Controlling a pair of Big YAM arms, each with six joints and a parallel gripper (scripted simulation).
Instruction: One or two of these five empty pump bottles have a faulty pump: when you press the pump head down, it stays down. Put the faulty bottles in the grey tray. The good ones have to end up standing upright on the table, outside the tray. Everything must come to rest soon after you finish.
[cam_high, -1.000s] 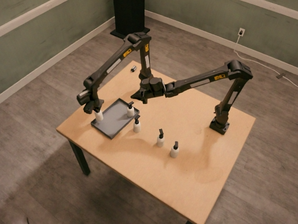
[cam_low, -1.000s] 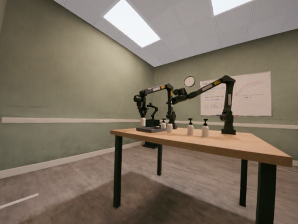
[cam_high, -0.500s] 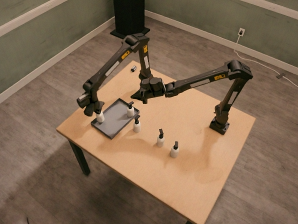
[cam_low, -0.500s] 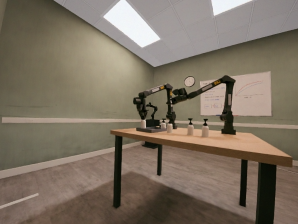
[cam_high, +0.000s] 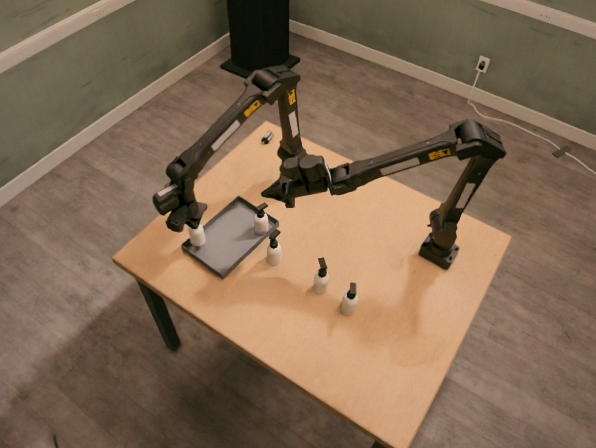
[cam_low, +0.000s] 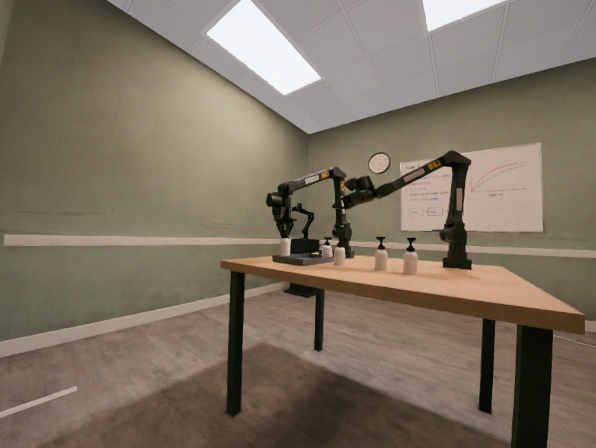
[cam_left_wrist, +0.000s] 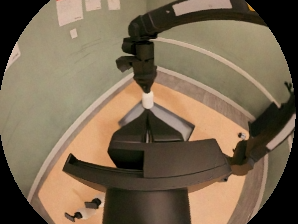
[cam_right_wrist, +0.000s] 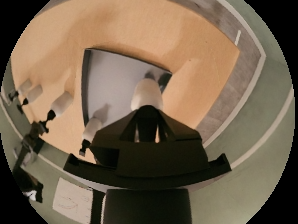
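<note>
My right hand is 100 mm past the grey tray, 70 mm to the right of it and 120 mm above it. From my right hand the other things lie so: small dark object: 590 mm behind, 140 mm to the right, 110 mm below.
</note>
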